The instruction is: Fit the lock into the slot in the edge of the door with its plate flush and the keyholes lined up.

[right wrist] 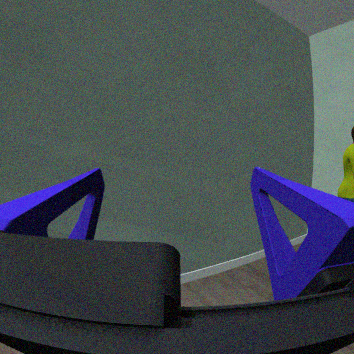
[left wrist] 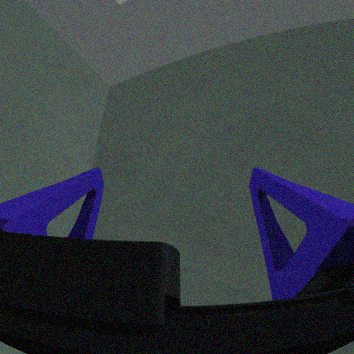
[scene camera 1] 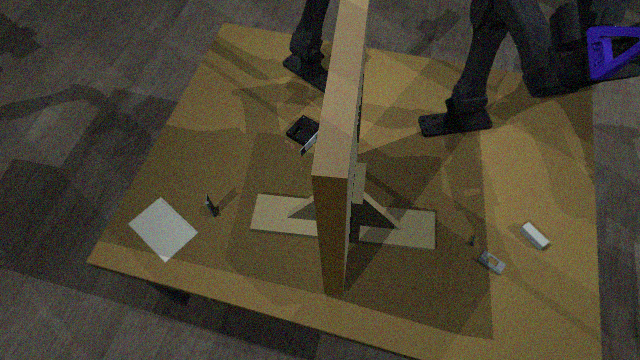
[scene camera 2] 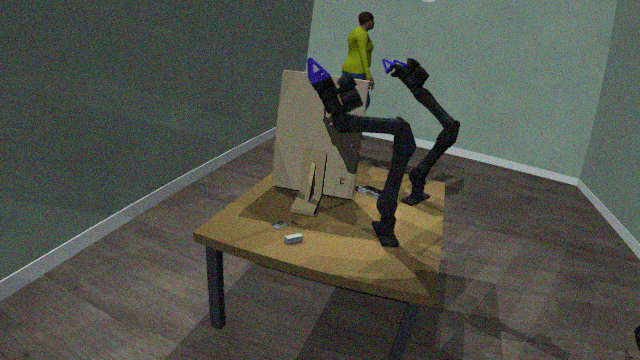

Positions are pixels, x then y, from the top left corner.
Labels:
A black lock (scene camera 1: 308, 134) is 121 cm from the lens. A white sheet (scene camera 1: 160, 226): 118 cm from the lens. A wooden door (scene camera 1: 336, 153) is 52 cm from the lens. The marked spots on the wooden door and the white sheet are 74 cm apart.

